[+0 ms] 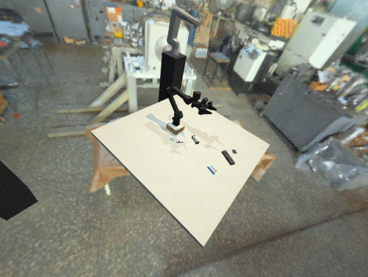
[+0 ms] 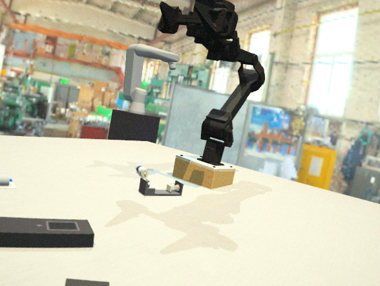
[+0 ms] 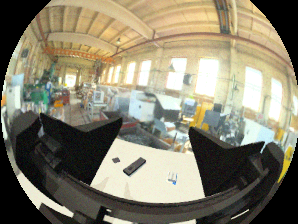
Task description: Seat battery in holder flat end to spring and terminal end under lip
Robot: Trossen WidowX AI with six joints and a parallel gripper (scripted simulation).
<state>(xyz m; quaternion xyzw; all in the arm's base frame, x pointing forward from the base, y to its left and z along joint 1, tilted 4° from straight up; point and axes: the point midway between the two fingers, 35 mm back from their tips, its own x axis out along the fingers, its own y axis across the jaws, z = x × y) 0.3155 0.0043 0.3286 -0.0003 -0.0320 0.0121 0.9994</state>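
Now: gripper tip 17 cm past the battery, 15 cm to the left of it and 39 cm above it. From my gripper tip the other things lie so: small dark piece (29 cm ahead, 17 cm to the left, 40 cm below); then long black bar (28 cm ahead, 5 cm to the left, 39 cm below).
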